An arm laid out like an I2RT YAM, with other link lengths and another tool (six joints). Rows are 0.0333 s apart.
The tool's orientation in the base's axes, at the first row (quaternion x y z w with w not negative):
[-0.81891, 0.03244, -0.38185, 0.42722]
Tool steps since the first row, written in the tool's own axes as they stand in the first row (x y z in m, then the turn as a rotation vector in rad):
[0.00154, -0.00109, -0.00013, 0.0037, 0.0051, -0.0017]
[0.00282, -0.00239, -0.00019, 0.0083, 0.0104, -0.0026]
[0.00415, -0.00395, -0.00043, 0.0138, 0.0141, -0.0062]
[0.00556, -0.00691, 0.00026, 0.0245, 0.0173, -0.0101]
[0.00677, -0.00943, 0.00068, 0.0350, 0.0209, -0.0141]
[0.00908, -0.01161, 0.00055, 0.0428, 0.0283, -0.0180]
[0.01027, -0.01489, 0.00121, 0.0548, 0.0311, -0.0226]
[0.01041, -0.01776, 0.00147, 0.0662, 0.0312, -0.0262]
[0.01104, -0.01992, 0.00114, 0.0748, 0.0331, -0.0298]
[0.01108, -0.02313, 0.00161, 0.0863, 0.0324, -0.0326]
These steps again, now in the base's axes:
[0.00071, 0.00002, 0.00175, 0.0029, -0.0058, -0.0009]
[0.00121, 0.00031, 0.00348, 0.0070, -0.0115, -0.0017]
[0.00157, 0.00064, 0.00549, 0.0095, -0.0183, 0.0002]
[0.00221, 0.00244, 0.00824, 0.0154, -0.0271, 0.0056]
[0.00265, 0.00386, 0.01064, 0.0212, -0.0360, 0.0106]
[0.00360, 0.00427, 0.01365, 0.0262, -0.0463, 0.0113]
[0.00398, 0.00634, 0.01651, 0.0324, -0.0557, 0.0180]
[0.00346, 0.00828, 0.01858, 0.0382, -0.0625, 0.0260]
[0.00310, 0.00919, 0.02064, 0.0424, -0.0694, 0.0310]
[0.00256, 0.01152, 0.02283, 0.0485, -0.0753, 0.0393]

